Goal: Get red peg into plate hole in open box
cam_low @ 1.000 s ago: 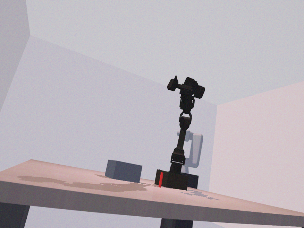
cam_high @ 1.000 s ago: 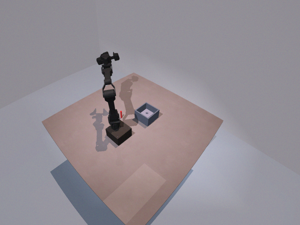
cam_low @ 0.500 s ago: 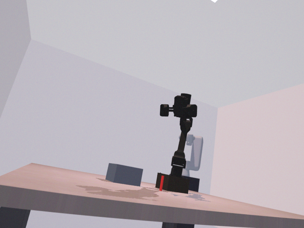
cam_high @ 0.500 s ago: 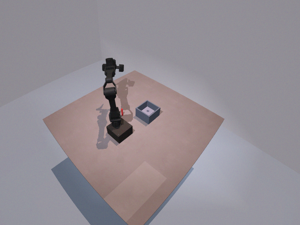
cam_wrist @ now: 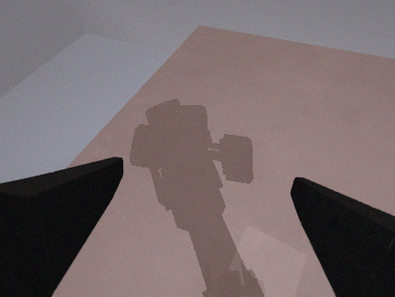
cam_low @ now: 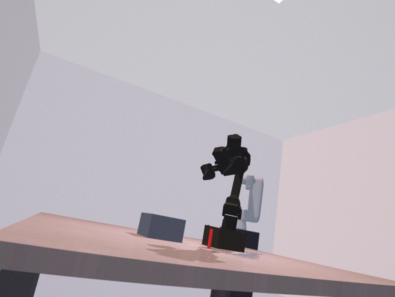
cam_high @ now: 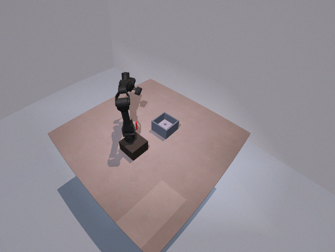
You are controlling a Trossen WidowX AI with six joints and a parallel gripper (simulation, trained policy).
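The red peg is 140 mm behind my gripper tip, 160 mm to the right of it and 220 mm below it. From my gripper tip the other things lie so: blue-grey box 340 mm to the right, 240 mm below; then plate 340 mm to the right, 220 mm below.
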